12 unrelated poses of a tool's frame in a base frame.
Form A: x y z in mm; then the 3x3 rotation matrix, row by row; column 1 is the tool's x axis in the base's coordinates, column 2 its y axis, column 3 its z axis. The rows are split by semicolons.
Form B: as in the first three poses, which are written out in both.
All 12 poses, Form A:
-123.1 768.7 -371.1; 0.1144 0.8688 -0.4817; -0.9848 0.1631 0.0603; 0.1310 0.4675 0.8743
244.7 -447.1 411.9; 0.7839 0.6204 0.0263; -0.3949 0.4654 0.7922; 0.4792 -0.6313 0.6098
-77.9 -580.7 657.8; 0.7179 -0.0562 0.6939; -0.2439 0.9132 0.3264; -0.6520 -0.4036 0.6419
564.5 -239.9 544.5; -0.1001 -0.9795 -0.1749; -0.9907 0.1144 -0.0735; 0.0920 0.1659 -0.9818
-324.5 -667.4 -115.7; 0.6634 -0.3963 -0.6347; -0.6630 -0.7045 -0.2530; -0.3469 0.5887 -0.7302
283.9 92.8 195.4; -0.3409 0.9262 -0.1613; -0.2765 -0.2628 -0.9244; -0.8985 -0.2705 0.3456
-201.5 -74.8 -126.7; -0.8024 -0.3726 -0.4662; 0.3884 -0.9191 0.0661; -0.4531 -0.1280 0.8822
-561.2 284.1 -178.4; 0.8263 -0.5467 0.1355; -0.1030 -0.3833 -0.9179; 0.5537 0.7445 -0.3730
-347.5 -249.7 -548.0; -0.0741 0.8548 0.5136; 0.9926 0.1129 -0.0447; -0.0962 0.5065 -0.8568
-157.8 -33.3 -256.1; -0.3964 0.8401 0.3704; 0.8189 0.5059 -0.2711; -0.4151 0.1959 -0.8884
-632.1 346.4 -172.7; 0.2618 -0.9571 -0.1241; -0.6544 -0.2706 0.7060; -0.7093 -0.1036 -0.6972
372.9 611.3 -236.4; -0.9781 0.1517 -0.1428; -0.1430 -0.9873 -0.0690; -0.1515 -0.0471 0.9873
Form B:
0.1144 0.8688 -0.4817 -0.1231; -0.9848 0.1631 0.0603 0.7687; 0.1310 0.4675 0.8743 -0.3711; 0 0 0 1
0.7839 0.6204 0.0263 0.2447; -0.3949 0.4654 0.7922 -0.4471; 0.4792 -0.6313 0.6098 0.4119; 0 0 0 1
0.7179 -0.0562 0.6939 -0.0779; -0.2439 0.9132 0.3264 -0.5807; -0.6520 -0.4036 0.6419 0.6578; 0 0 0 1
-0.1001 -0.9795 -0.1749 0.5645; -0.9907 0.1144 -0.0735 -0.2399; 0.0920 0.1659 -0.9818 0.5445; 0 0 0 1
0.6634 -0.3963 -0.6347 -0.3245; -0.6630 -0.7045 -0.2530 -0.6674; -0.3469 0.5887 -0.7302 -0.1157; 0 0 0 1
-0.3409 0.9262 -0.1613 0.2839; -0.2765 -0.2628 -0.9244 0.0928; -0.8985 -0.2705 0.3456 0.1954; 0 0 0 1
-0.8024 -0.3726 -0.4662 -0.2015; 0.3884 -0.9191 0.0661 -0.0748; -0.4531 -0.1280 0.8822 -0.1267; 0 0 0 1
0.8263 -0.5467 0.1355 -0.5612; -0.1030 -0.3833 -0.9179 0.2841; 0.5537 0.7445 -0.3730 -0.1784; 0 0 0 1
-0.0741 0.8548 0.5136 -0.3475; 0.9926 0.1129 -0.0447 -0.2497; -0.0962 0.5065 -0.8568 -0.5480; 0 0 0 1
-0.3964 0.8401 0.3704 -0.1578; 0.8189 0.5059 -0.2711 -0.0333; -0.4151 0.1959 -0.8884 -0.2561; 0 0 0 1
0.2618 -0.9571 -0.1241 -0.6321; -0.6544 -0.2706 0.7060 0.3464; -0.7093 -0.1036 -0.6972 -0.1727; 0 0 0 1
-0.9781 0.1517 -0.1428 0.3729; -0.1430 -0.9873 -0.0690 0.6113; -0.1515 -0.0471 0.9873 -0.2364; 0 0 0 1

